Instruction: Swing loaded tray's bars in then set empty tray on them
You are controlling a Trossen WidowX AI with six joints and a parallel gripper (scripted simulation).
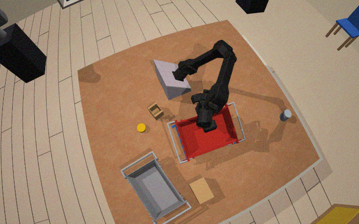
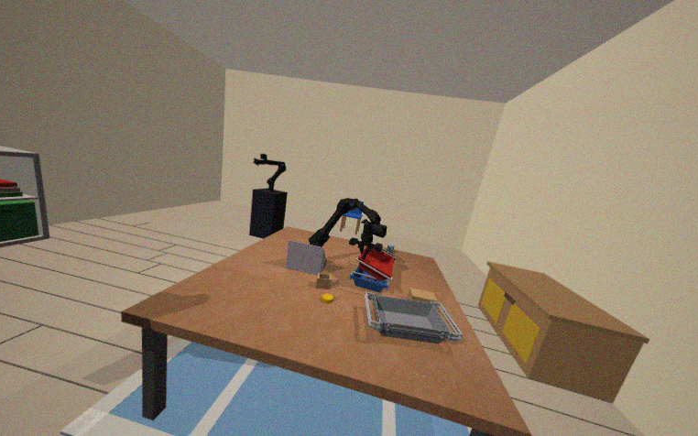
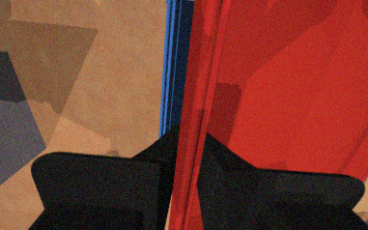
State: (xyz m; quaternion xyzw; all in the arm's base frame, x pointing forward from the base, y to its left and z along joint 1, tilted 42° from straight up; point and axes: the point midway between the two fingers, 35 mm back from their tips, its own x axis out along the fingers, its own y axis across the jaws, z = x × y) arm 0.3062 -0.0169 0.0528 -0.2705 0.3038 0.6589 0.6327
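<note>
The red tray lies 80 mm ahead of my gripper tip and 10 mm above it. The rest, counted from my gripper tip: yellow disc 310 mm to the right, 110 mm below, 100 mm behind; cardboard box 210 mm to the right, 160 mm behind, 100 mm below; tan block 340 mm ahead, 120 mm to the right, 90 mm below.
</note>
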